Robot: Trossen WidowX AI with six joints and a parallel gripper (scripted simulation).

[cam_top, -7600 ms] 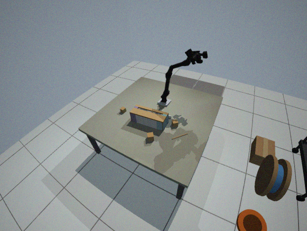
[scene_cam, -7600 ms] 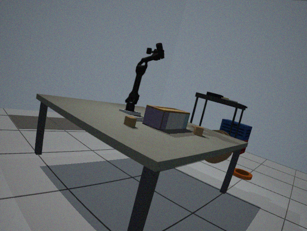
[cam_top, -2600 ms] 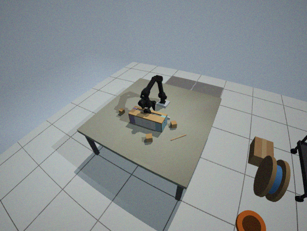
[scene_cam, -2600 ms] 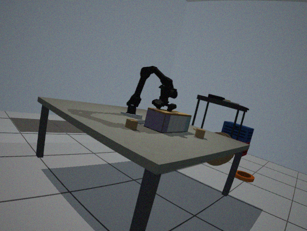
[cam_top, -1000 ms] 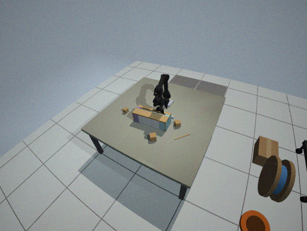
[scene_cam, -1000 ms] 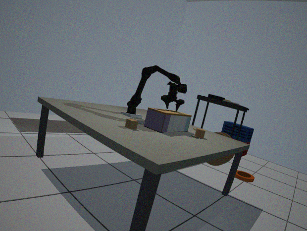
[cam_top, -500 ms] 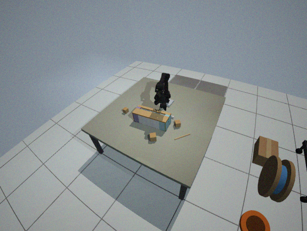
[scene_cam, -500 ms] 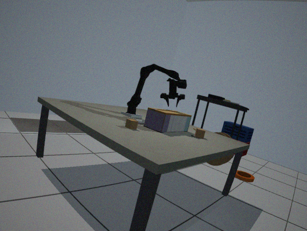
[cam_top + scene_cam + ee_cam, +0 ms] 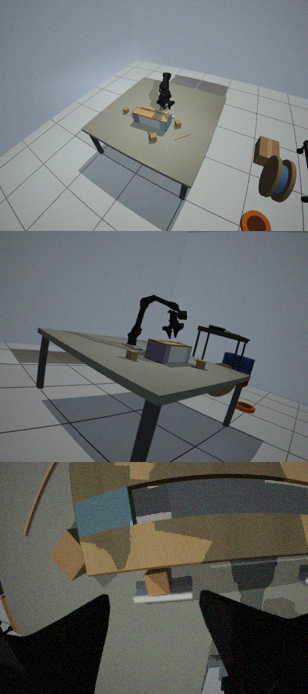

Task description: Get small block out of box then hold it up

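The small tan block lies 30 mm behind my gripper tip, 20 mm to the left of it and 130 mm below it. Round my gripper tip: thin wooden stick (180 mm ahead, 220 mm to the left, 150 mm below); then box (30 mm ahead, 130 mm to the right, 90 mm below).
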